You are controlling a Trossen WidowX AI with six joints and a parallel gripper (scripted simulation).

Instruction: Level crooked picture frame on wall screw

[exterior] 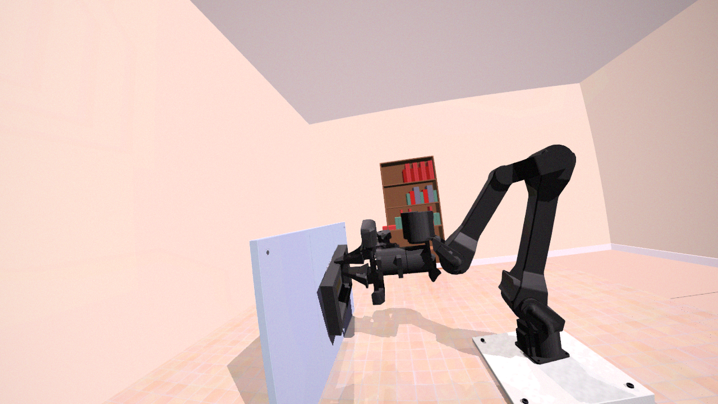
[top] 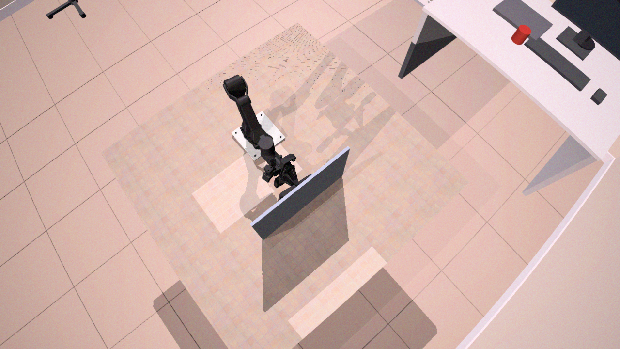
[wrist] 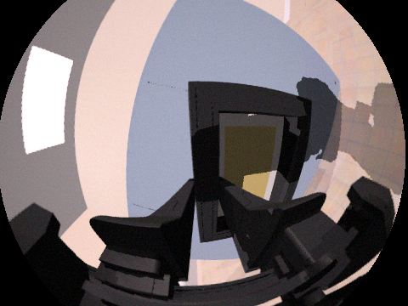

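Now: the picture frame 1 cm ahead of my gripper tip, 2 cm to the right of it and 5 cm below it. The rest, counted from my gripper tip: wall panel: 2 cm ahead, 6 cm below.
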